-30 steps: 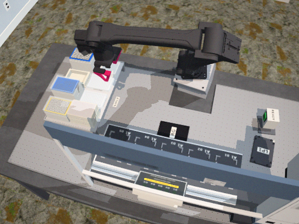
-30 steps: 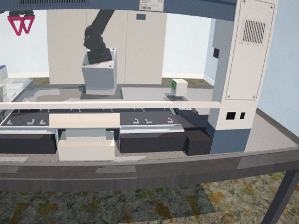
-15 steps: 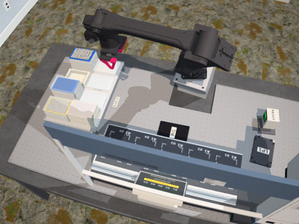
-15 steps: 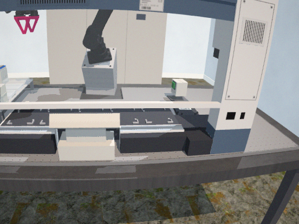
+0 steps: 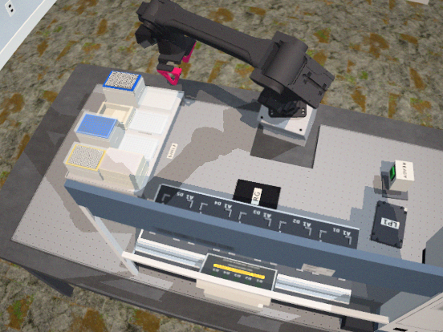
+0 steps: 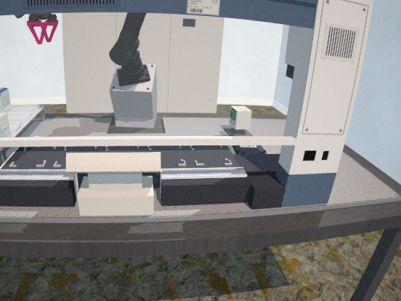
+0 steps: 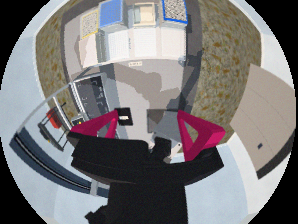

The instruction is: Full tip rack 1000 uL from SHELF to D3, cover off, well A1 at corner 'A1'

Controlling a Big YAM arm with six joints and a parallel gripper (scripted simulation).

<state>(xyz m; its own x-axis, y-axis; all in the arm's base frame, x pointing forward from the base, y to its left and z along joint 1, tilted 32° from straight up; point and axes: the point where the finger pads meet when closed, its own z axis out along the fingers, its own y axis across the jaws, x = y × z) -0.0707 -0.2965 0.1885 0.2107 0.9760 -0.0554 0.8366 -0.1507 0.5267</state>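
Right now the blue-framed tip rack is 160 mm behind my hand, 250 mm to the right of it and 220 mm below it. Round my hand: pale sealed block (190 mm ahead, 190 mm to the right, 230 mm below); shelf (10 mm ahead, 230 mm to the right, 290 mm below); clear flat piece (80 mm ahead, 170 mm to the right, 270 mm below).
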